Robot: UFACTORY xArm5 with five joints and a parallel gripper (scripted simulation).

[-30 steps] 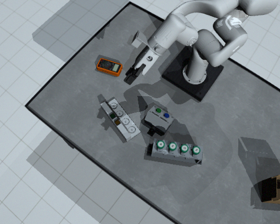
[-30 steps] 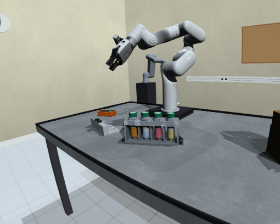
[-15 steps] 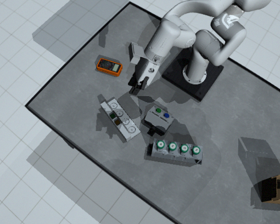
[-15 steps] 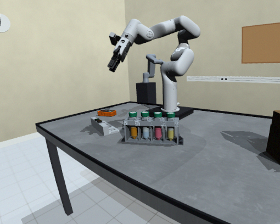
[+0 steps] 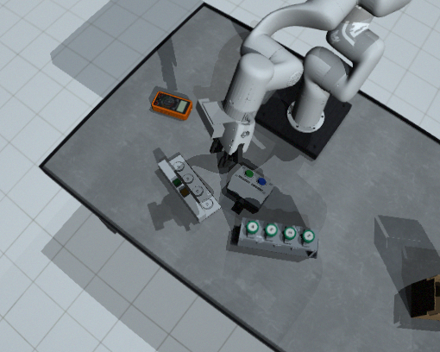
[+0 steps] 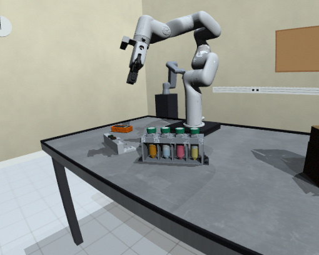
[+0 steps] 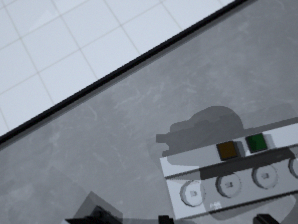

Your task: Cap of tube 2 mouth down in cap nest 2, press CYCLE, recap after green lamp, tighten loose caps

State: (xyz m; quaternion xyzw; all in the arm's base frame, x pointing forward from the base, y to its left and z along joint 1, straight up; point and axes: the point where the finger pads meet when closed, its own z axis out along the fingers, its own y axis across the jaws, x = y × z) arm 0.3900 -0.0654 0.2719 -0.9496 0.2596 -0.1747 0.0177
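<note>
My hand is 1 cm short of the tube 2's threaded neck, 24 cm to the right of it and 19 cm above it. Round my hand: key housing 8 cm behind, 6 cm to the left, 25 cm below; green key 9 cm behind, 4 cm to the left, 24 cm below; blue key 10 cm behind, 8 cm to the left, 24 cm below.
</note>
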